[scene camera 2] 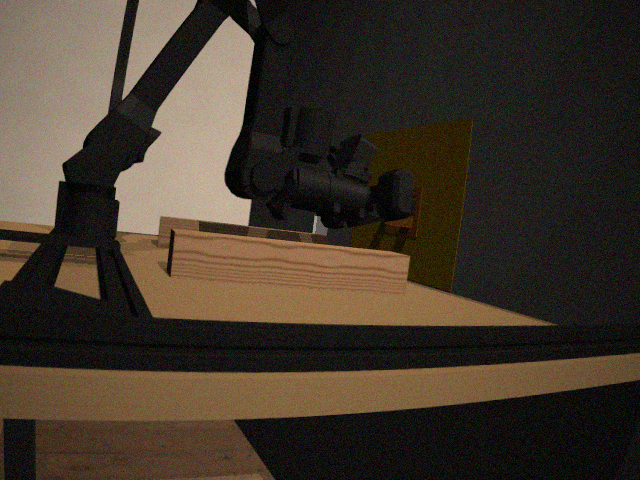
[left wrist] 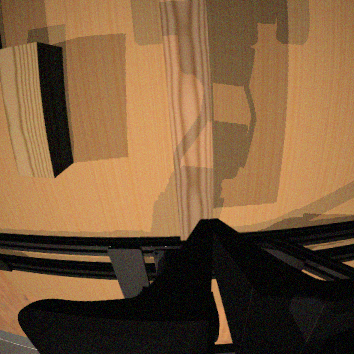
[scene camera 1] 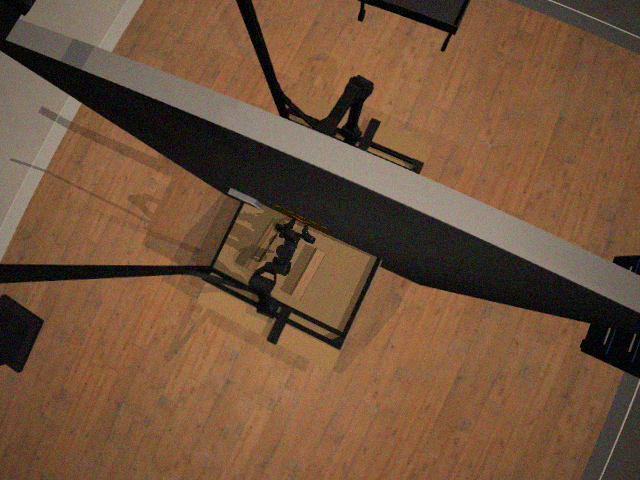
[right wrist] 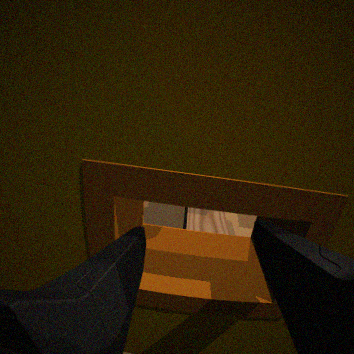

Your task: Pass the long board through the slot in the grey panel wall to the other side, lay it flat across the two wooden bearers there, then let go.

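In the left wrist view the long board [left wrist: 189, 105] runs straight away from my left gripper [left wrist: 208, 227] and leaves the top of the frame. The left fingers are shut, their tips at the board's near end. My right gripper [right wrist: 199, 232] [scene camera 2: 406, 214] [scene camera 1: 298, 228] is open, with its fingers at the two sides of the slot frame [right wrist: 211, 189] in the yellow panel [scene camera 2: 442, 190]. An orange-lit flat surface [right wrist: 197, 244] lies in the slot between the right fingers; I cannot tell whether it is the board's end or the slot's floor. Two wooden bearers [scene camera 2: 285, 267] [scene camera 2: 182, 224] lie behind the right gripper.
The grey wall [scene camera 1: 366, 167] crosses the room between the two arms. A wooden block [left wrist: 24, 109] stands left of the board on the left arm's table [left wrist: 309, 105]. The right arm's table [scene camera 1: 347, 286] [scene camera 2: 270, 305] has a black frame around it.
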